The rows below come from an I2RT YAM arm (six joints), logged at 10 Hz.
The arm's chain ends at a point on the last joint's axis. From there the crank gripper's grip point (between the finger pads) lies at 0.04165 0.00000 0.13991 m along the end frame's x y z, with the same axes.
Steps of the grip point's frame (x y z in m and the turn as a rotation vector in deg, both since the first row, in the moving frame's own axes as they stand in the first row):
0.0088, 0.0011, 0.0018, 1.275, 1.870, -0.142
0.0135, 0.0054, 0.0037, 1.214, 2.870, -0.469
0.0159, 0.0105, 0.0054, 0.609, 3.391, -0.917
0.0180, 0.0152, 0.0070, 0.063, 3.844, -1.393
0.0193, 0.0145, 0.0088, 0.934, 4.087, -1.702
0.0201, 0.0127, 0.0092, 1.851, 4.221, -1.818
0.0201, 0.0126, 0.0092, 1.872, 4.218, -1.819
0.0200, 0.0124, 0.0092, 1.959, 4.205, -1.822
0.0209, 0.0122, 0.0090, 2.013, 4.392, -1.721
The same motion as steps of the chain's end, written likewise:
0.0043, 0.0043, 0.0033, 1.275, 1.870, -0.142
0.0066, 0.0087, 0.0060, 1.214, 2.870, -0.469
0.0077, 0.0127, 0.0081, 0.609, 3.391, -0.917
0.0087, 0.0165, 0.0101, 0.063, 3.844, -1.393
0.0095, 0.0181, 0.0122, 0.934, 4.087, -1.702
0.0100, 0.0186, 0.0127, 1.851, 4.221, -1.818
0.0100, 0.0186, 0.0127, 1.872, 4.218, -1.819
0.0100, 0.0186, 0.0127, 1.959, 4.205, -1.822
0.0104, 0.0185, 0.0127, 2.013, 4.392, -1.721

